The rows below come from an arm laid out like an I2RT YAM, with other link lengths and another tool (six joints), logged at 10 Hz.
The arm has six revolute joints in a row. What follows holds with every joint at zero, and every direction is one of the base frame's.
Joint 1 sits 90.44 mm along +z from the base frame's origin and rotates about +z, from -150 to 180 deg.
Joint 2 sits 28 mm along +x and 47.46 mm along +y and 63.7 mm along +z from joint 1 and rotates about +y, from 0 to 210 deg.
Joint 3 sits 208.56 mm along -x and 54.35 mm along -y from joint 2 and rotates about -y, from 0 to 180 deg.
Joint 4 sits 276.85 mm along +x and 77.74 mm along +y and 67.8 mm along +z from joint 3 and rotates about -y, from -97 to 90 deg.
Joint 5 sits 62.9 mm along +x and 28.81 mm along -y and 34.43 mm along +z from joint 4 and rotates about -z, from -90 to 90 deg.
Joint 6 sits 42.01 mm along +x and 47.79 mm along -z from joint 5 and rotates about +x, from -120 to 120 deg.
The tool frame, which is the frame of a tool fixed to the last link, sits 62 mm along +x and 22 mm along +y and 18 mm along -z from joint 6; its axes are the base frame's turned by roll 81.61, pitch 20.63 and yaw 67.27 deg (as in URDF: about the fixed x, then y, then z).
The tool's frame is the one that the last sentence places.
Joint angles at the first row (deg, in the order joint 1, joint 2, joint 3, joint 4, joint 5, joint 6):
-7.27 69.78 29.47 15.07 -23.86 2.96
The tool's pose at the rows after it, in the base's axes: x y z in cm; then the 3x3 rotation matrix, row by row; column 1 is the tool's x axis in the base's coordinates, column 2 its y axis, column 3 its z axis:
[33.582, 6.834, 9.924], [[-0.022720, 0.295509, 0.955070], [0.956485, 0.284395, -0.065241], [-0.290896, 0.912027, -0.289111]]
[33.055, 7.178, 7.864], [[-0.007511, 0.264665, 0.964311], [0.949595, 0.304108, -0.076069], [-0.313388, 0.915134, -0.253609]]
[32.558, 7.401, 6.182], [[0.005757, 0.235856, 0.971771], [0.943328, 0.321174, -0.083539], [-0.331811, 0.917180, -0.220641]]
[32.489, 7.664, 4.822], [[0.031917, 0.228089, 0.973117], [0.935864, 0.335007, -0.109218], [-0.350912, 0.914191, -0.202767]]
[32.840, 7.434, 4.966], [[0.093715, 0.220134, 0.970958], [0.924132, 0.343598, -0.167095], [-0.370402, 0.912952, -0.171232]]
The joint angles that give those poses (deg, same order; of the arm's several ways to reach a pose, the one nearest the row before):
-5.80 73.87 24.36 25.69 -21.89 2.50
-4.82 77.95 21.26 34.81 -20.29 1.91
-4.14 82.56 19.18 43.22 -19.16 1.28
-2.87 87.77 18.96 49.58 -16.40 1.06
-2.02 88.29 18.83 51.99 -12.21 1.15

